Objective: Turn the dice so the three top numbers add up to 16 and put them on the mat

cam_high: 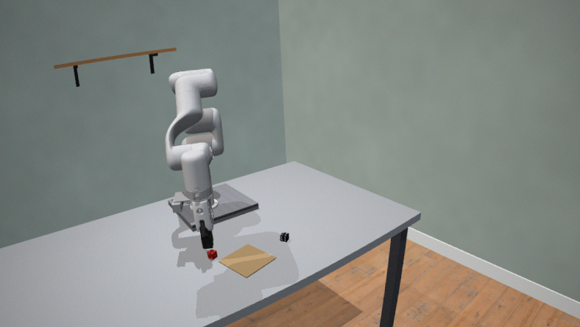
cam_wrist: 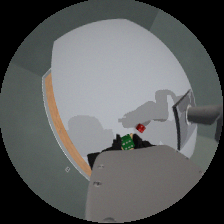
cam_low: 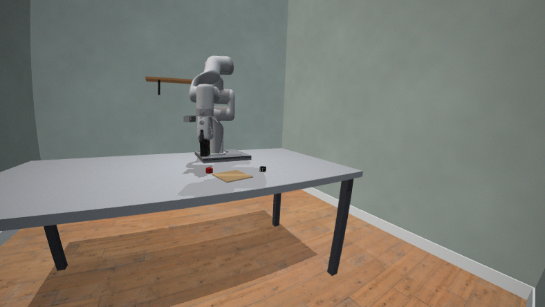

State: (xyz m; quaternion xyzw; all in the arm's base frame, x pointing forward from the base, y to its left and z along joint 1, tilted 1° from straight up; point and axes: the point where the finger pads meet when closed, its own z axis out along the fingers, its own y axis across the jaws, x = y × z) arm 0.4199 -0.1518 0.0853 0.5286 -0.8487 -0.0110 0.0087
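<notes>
Now: hand 20 mm short of the tan mat, 120 mm to the right of it and 120 mm above it. From my hand the other things lie so: black die (10 mm behind, 290 mm to the left, 110 mm below); red die (70 mm behind, 30 mm to the left, 110 mm below); green die (10 mm below).
</notes>
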